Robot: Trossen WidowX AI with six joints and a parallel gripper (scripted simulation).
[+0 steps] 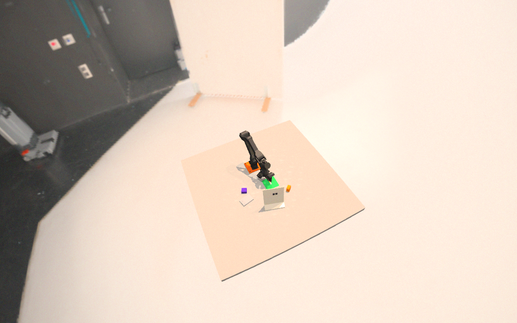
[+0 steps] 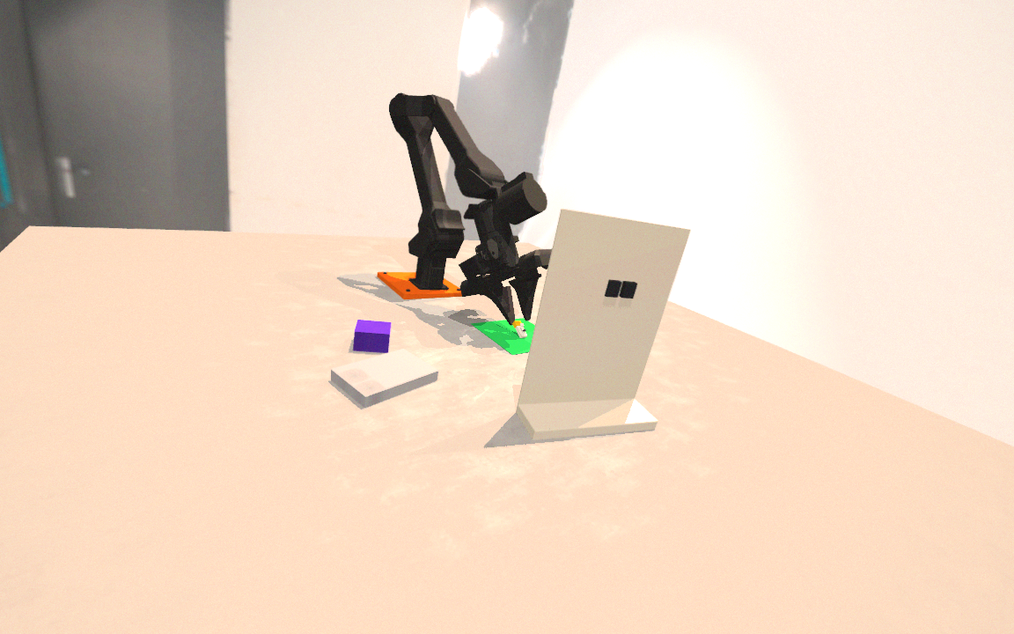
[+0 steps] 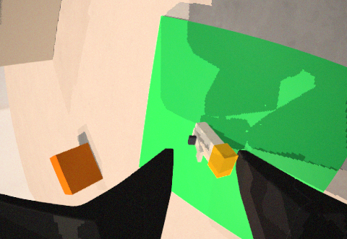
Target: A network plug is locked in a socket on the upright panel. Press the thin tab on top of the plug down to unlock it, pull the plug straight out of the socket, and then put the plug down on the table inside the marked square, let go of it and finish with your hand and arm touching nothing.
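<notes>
My gripper tip is 1 cm above the network plug. The rest, counted from my gripper tip: orange cube: 13 cm ahead, 12 cm to the left; then green marked square: 2 cm below; then upright panel: 22 cm ahead, 8 cm above, 5 cm to the right.
</notes>
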